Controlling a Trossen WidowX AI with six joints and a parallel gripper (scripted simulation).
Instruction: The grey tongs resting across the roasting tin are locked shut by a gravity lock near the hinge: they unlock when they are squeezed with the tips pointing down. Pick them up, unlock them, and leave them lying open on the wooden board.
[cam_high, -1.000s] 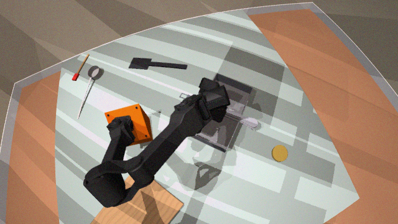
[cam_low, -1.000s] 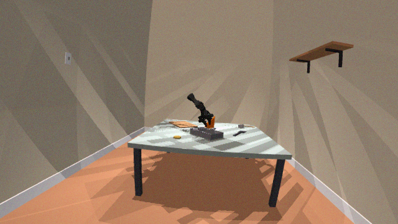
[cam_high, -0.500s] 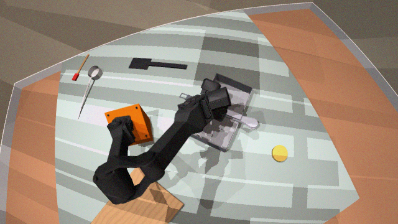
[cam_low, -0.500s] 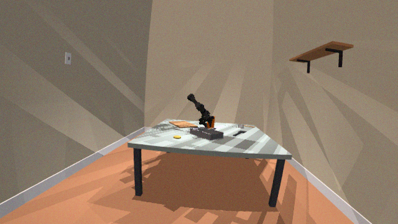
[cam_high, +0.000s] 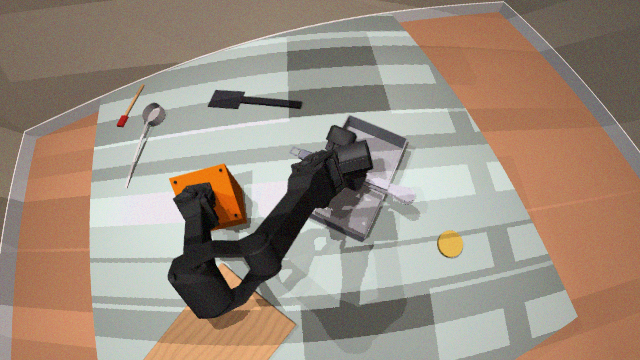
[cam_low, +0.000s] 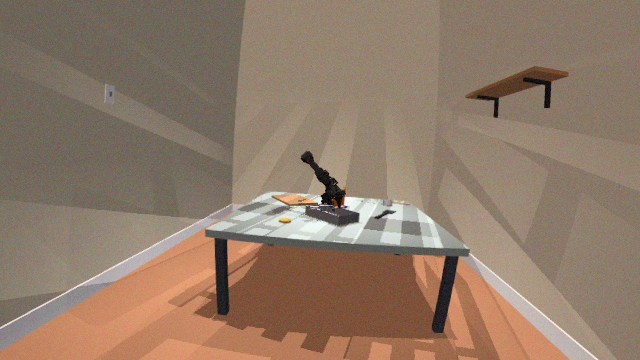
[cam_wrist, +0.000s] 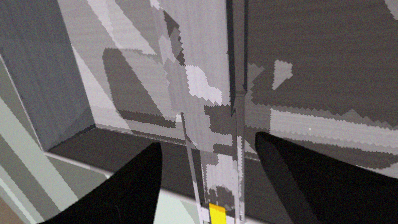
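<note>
Right now the yellow lock piece is 3 cm behind my gripper tip, 1 cm to the left of it and 2 cm above it. From my gripper tip the other things lie so: roasting tin 5 cm ahead, 2 cm to the right, 2 cm below; then yellow disc 25 cm ahead, 26 cm to the right, 4 cm below; then black spatula 23 cm behind, 32 cm to the left, 4 cm below.
</note>
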